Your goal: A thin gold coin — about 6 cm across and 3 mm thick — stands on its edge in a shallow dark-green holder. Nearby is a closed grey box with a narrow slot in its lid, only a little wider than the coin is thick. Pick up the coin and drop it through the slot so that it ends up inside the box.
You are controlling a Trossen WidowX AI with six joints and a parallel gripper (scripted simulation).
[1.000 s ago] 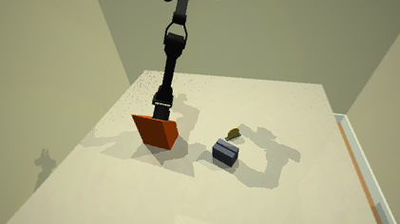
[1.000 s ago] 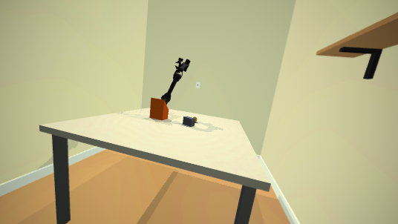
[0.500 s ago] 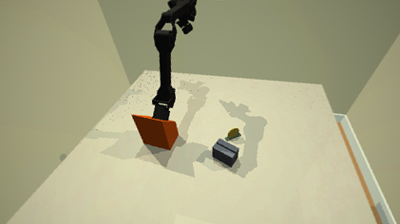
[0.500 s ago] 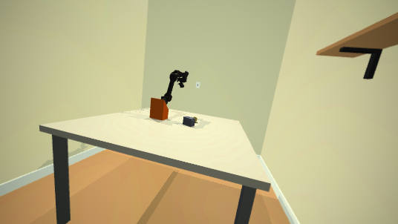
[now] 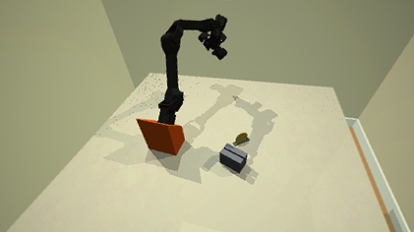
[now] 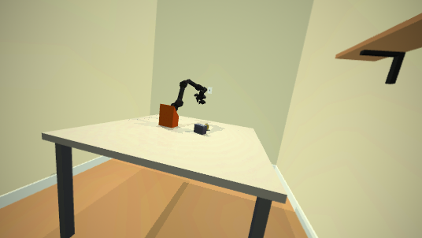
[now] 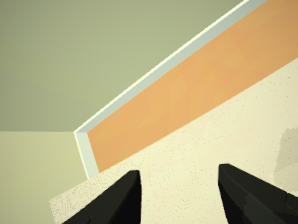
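My gripper tip is now 51 cm to the left of the gold coin, 20 cm short of it and 20 cm above it.
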